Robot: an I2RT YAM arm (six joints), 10 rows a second.
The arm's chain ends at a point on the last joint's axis. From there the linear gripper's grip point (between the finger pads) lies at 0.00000 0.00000 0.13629 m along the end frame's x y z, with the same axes.
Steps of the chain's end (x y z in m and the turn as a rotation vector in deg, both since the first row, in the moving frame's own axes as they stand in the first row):
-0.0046, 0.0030, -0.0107, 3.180, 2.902, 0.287
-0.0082, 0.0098, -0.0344, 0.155, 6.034, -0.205
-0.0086, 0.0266, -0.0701, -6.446, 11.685, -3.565
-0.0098, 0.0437, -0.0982, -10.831, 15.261, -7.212
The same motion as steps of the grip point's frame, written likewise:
0.0023, -0.0045, -0.0111, 3.180, 2.902, 0.287
0.0061, 0.0094, -0.0352, 0.155, 6.034, -0.205
0.0194, 0.0409, -0.0738, -6.446, 11.685, -3.565
0.0274, 0.0667, -0.1054, -10.831, 15.261, -7.212

